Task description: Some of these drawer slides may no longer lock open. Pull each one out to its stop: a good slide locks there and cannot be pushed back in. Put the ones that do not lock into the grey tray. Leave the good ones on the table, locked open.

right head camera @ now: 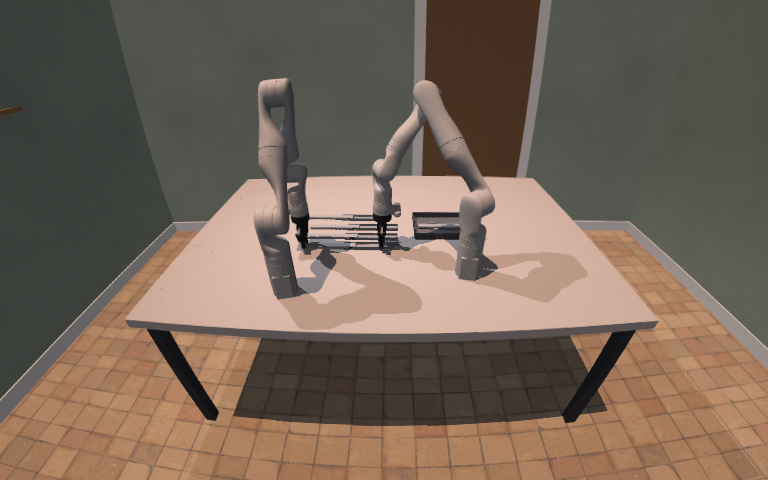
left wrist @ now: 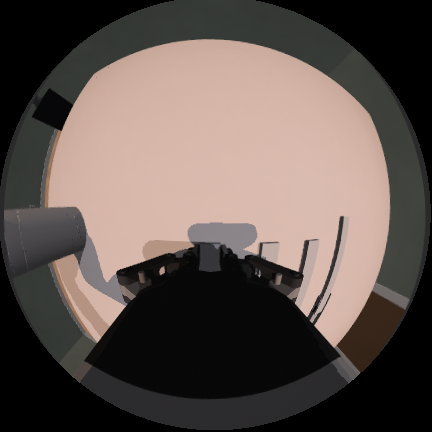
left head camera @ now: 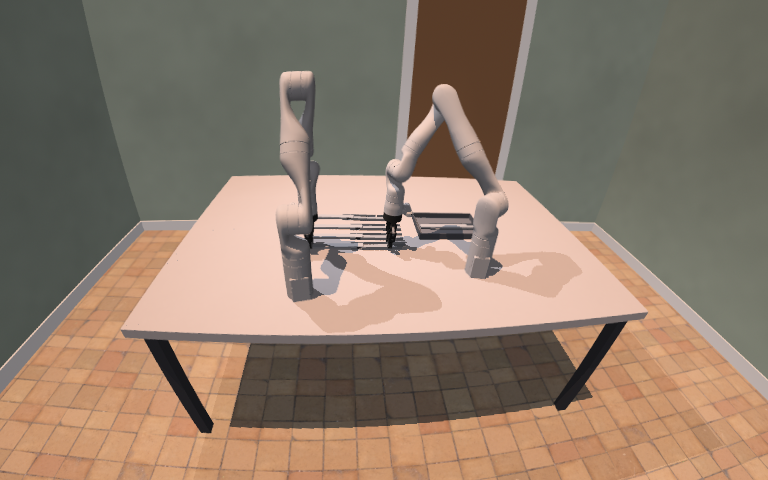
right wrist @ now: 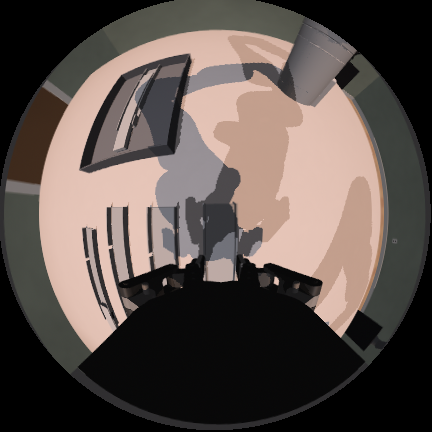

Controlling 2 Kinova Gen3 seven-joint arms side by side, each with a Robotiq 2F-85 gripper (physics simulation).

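Seen in the pictures: left gripper, fingertip midpoint: [right head camera: 305, 246] [left wrist: 209, 250] [left head camera: 310, 246]; right gripper, fingertip midpoint: [right head camera: 381, 245] [left head camera: 388, 245] [right wrist: 219, 261]; left arm's base, link origin: [right head camera: 285, 290] [left wrist: 74, 228] [left head camera: 300, 292]; right arm's base, link origin: [right head camera: 466, 272] [left head camera: 475, 271] [right wrist: 295, 91].
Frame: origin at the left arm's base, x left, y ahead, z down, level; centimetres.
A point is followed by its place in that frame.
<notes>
The nearest drawer slide [left head camera: 370, 247] @[x -31.3, y 19.4, z -1.2 cm] [right head camera: 362, 247] @[x -31.4, y 19.4, z -1.2 cm] [right wrist: 220, 240] @[x -41.9, y 18.7, z -0.5 cm] lies along the front of a row, drawn out to the left. My left gripper [left head camera: 309, 244] @[x -7.7, y 27.0, z -0.4 cm] [right head camera: 304, 246] @[x -7.7, y 27.0, z -0.4 cm] [left wrist: 209, 250] @[x -7.7, y 27.0, z -0.4 cm] is shut on its left end. My right gripper [left head camera: 390, 244] @[x -39.4, y 19.4, z -0.9 cm] [right head camera: 381, 244] @[x -39.4, y 19.4, z -0.9 cm] [right wrist: 219, 261] @[x -39.4, y 19.4, z -0.9 cm] is shut on its right body. Three other slides lie behind it, drawn out leftward: one next to it [right wrist: 163, 232] @[x -44.5, y 25.8, z -0.2 cm], a middle one [right wrist: 119, 232] @[x -45.9, y 33.8, z -0.2 cm] and the farthest [left head camera: 331, 217] @[x -21.0, y 49.2, z -0.8 cm] [right head camera: 325, 217] @[x -18.0, y 50.0, z -1.0 cm]. The grey tray [left head camera: 444, 236] @[x -65.8, y 19.6, z -1.4 cm] [right head camera: 436, 236] @[x -64.0, y 20.0, z -1.4 cm] [right wrist: 125, 160] @[x -56.7, y 30.3, z -0.6 cm] holds a slide [right wrist: 121, 142] @[x -60.2, y 30.7, z -1.4 cm]. Whether any slide is locked cannot be seen.
The tray stands right of the row, partly behind the right arm [left head camera: 481, 237] @[x -63.6, y -7.9, z -17.8 cm] [right head camera: 471, 237] @[x -64.8, y -9.1, z -18.3 cm] in both head views. The left arm [left head camera: 295, 243] @[x -0.1, y -1.9, z -21.2 cm] [right head camera: 273, 243] @[x 0.2, y -2.1, z -21.3 cm] stands at the row's front left. Arm shadows fall across the table [left head camera: 226, 305] @[x 25.4, y -1.2, z 0.0 cm] [right head camera: 226, 300] @[x 21.9, y -1.7, z 0.0 cm] and the tray.
</notes>
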